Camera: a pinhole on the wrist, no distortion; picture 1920 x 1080 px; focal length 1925.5 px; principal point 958.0 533.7 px. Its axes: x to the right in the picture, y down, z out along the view. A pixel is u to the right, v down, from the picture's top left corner.
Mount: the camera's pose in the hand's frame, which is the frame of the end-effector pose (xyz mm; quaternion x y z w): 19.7 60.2 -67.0 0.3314 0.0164 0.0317 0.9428
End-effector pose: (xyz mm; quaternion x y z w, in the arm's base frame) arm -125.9 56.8 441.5 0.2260 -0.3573 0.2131 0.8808
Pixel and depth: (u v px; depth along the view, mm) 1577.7 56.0 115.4
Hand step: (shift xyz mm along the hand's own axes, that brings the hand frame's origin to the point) 64.1 -31.5 4.7
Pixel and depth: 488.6 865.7 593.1
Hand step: -98.7 -240.4 460.9
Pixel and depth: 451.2 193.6 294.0
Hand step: -39.7 -169.1 130.5
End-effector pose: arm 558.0 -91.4 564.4 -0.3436 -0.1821 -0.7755 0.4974
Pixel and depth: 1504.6 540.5 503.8
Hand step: 188.4 -242.6 325.6
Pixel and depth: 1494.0 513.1 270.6
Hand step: 109.0 -105.5 141.5
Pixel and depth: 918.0 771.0 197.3
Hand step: 24.7 -44.3 102.1
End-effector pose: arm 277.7 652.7 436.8 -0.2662 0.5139 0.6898 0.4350
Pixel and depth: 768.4 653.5 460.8
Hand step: -3.0 -208.2 310.7
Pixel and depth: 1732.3 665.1 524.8
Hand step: 255.7 -224.4 362.6
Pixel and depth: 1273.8 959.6 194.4
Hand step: 59.5 -25.4 111.2
